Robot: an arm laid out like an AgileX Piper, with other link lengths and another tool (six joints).
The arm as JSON. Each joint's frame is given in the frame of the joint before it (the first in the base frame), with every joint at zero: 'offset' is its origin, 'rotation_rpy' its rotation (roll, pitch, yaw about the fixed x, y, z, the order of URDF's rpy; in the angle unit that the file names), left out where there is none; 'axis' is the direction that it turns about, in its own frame. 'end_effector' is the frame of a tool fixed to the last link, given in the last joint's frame.
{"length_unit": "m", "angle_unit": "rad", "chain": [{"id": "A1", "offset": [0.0, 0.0, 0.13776], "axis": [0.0, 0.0, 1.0]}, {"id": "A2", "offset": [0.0, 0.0, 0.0], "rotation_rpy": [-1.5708, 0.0, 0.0], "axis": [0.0, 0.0, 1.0]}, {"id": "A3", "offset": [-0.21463, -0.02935, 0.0], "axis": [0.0, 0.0, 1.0]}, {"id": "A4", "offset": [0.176, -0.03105, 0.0], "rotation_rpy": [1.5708, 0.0, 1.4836], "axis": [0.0, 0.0, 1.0]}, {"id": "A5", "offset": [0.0, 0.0, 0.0], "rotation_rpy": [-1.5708, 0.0, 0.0], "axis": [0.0, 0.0, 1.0]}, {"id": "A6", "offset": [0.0, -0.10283, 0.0], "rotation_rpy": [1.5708, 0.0, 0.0], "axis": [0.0, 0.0, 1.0]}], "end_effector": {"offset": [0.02, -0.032, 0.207], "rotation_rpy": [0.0, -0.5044, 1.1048]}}
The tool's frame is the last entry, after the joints.
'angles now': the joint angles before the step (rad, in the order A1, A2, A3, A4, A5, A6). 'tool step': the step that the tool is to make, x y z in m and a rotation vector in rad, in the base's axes. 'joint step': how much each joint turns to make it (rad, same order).
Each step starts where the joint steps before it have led.
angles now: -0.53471, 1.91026, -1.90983, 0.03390, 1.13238, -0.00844
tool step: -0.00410, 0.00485, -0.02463, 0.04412, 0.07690, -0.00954
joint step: 0.01233, 0.10182, -0.08798, -0.01252, 0.07419, 0.02584
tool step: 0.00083, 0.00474, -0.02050, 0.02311, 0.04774, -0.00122
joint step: 0.01867, 0.07393, -0.04100, -0.01180, 0.01970, 0.02129
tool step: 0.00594, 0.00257, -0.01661, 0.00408, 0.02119, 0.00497
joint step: 0.02080, 0.05437, -0.01220, -0.01254, -0.02163, 0.01667
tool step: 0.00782, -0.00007, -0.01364, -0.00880, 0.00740, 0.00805
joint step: 0.01897, 0.04325, -0.00085, -0.01567, -0.03971, 0.01253
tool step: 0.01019, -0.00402, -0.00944, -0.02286, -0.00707, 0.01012
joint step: 0.01554, 0.03530, 0.00003, -0.02072, -0.05153, 0.00879
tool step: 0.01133, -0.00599, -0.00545, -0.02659, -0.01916, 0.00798
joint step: 0.00989, 0.02685, -0.00006, -0.01876, -0.05528, 0.00687
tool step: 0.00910, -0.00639, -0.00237, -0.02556, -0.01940, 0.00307
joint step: 0.00611, 0.01810, 0.00004, -0.01923, -0.04608, 0.00917
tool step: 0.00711, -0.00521, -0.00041, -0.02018, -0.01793, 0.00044
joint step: 0.00380, 0.01121, -0.00008, -0.01538, -0.03531, 0.00926
